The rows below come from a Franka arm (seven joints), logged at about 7 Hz.
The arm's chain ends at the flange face. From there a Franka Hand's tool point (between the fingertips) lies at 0.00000 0.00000 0.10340 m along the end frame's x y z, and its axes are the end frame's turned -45 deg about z.
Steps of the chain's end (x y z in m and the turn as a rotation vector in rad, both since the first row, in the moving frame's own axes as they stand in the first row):
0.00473 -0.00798 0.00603 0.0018 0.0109 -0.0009
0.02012 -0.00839 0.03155 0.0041 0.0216 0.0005
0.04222 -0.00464 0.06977 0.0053 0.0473 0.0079
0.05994 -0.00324 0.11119 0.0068 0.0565 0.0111
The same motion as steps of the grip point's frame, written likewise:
0.00992 -0.00163 0.00602 -0.0064 0.0090 -0.0009
0.02204 0.00957 0.03153 -0.0124 0.0182 0.0005
0.03697 0.02966 0.06965 -0.0297 0.0372 0.0079
0.04928 0.04375 0.11102 -0.0351 0.0448 0.0111

